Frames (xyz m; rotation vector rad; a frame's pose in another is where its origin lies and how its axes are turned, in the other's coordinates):
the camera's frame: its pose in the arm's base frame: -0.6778 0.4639 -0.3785 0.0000 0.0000 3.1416
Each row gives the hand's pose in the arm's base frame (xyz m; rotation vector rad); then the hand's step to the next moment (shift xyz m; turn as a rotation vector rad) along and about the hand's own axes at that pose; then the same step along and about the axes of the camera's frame.
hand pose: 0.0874 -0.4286 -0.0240 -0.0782 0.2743 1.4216
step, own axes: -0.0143 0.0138 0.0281 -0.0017 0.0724 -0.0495
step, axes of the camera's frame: 0.0113 0.0056 0.0320 0.0783 0.0014 -0.0395
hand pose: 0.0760 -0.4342 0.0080 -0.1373 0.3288 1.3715
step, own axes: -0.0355 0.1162 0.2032 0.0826 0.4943 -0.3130
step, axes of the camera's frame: 0.0886 -0.0479 0.2143 0.5158 -0.0862 -0.2751
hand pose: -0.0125 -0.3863 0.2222 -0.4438 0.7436 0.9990
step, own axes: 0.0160 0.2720 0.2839 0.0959 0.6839 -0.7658
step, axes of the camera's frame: 0.1321 -0.3246 0.1789 0.8375 0.1065 -0.5921
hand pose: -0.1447 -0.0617 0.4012 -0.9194 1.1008 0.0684
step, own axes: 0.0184 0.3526 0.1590 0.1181 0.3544 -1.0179
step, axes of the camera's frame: 0.0409 -0.3258 -0.2053 0.8559 0.4947 -0.4454
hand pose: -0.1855 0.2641 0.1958 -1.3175 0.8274 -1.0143
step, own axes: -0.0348 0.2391 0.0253 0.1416 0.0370 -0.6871
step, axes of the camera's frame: -0.0391 -0.0350 -0.2372 0.5793 0.3858 -0.0956
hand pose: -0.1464 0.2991 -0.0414 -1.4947 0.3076 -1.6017
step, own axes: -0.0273 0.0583 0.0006 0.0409 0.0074 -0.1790
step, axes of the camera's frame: -0.0220 0.0129 -0.0591 0.1513 0.1022 -0.0206
